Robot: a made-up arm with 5 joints.
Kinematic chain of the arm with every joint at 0, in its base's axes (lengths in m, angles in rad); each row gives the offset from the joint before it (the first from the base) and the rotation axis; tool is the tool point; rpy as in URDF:
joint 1: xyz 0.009 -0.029 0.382 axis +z
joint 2: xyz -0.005 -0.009 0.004 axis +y
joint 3: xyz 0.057 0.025 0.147 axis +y
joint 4: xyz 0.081 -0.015 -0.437 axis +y
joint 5: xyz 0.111 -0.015 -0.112 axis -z
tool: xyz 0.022 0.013 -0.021 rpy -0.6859 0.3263 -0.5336
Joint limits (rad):
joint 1: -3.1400..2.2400
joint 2: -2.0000..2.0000
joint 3: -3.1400..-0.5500
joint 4: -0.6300..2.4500
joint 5: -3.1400..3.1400
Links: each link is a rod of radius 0.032 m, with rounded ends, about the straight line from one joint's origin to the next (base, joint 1, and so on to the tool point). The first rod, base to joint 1, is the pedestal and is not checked.
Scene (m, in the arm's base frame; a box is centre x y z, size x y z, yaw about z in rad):
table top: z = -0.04
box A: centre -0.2 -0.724 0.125 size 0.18 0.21 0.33 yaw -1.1
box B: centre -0.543 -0.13 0 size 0.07 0.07 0.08 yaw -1.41
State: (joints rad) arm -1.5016 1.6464 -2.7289 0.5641 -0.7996
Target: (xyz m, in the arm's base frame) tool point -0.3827 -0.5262 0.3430
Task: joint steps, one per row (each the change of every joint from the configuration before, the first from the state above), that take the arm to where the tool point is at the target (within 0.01 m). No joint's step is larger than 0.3 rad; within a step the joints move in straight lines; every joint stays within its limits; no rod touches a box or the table.
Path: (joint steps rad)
1: -0.0066 -0.2176 0.0646 0.1965 0.0290
2: -0.0066 -0.2175 0.0647 0.1966 0.0291
3: -0.0067 -0.2176 0.0646 0.1965 0.0290
4: -0.2449 0.1266 -0.1866 0.2976 -0.1095
5: -0.2450 0.1267 -0.1866 0.2975 -0.1094
6: -0.2449 0.1267 -0.1866 0.2975 -0.1095

